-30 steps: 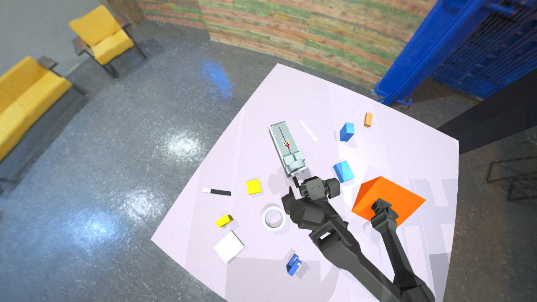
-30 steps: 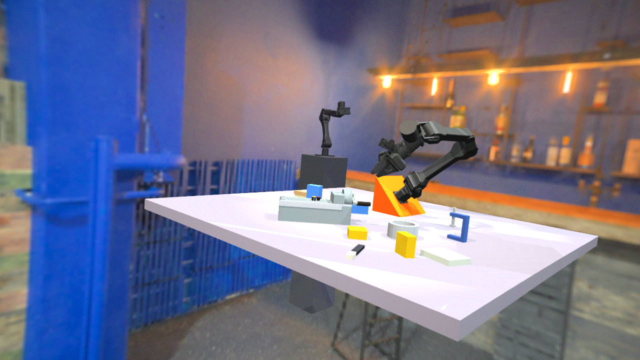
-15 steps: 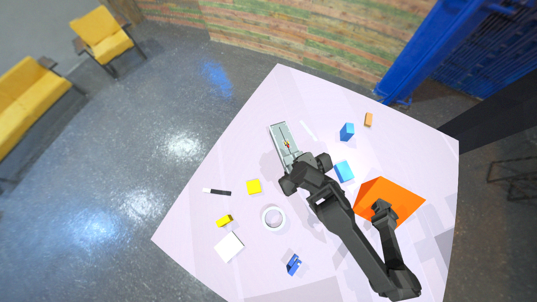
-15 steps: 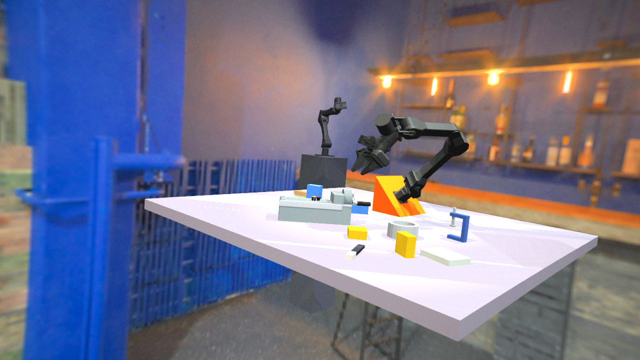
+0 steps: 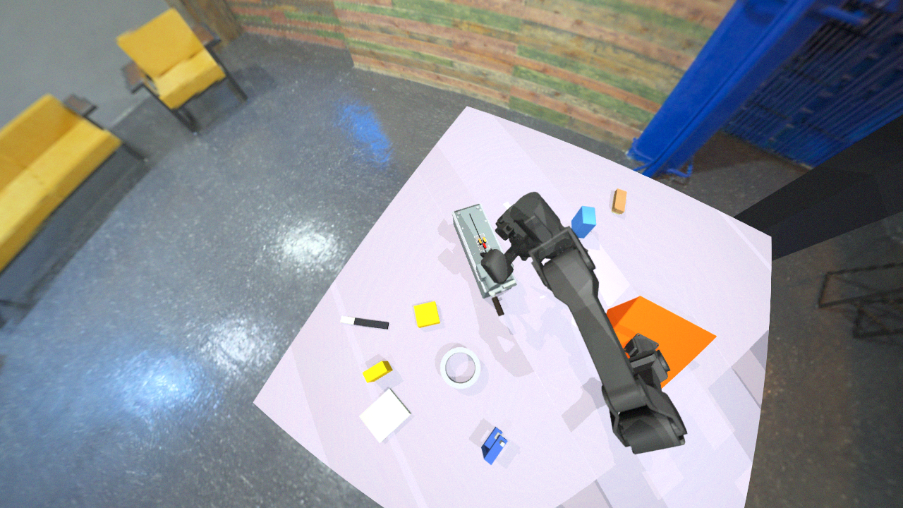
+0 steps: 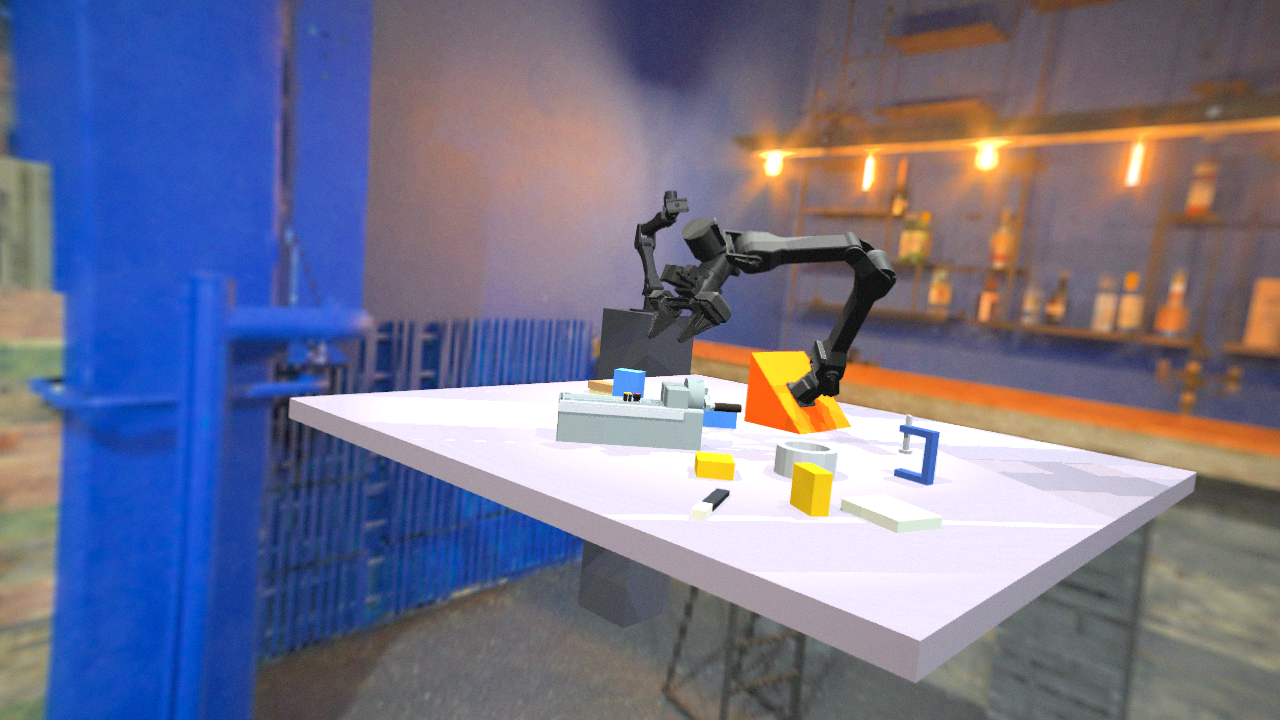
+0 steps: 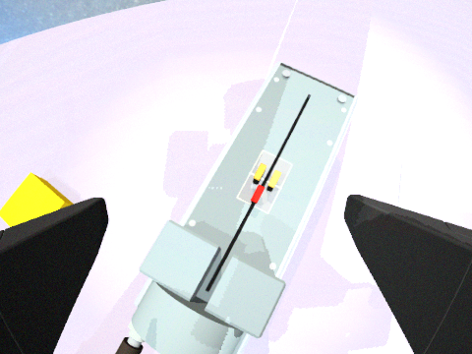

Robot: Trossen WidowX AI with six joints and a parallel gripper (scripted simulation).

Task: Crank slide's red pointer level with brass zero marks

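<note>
The brown crank handle is 80 mm behind my gripper tip, 100 mm to the left of it and 110 mm below it. Round my gripper tip: metal strip 10 mm behind, 200 mm to the right, 190 mm below; then blue clamp 230 mm behind, 400 mm to the left, 140 mm below; then red pointer 30 mm ahead, 30 mm to the right, 110 mm below.
</note>
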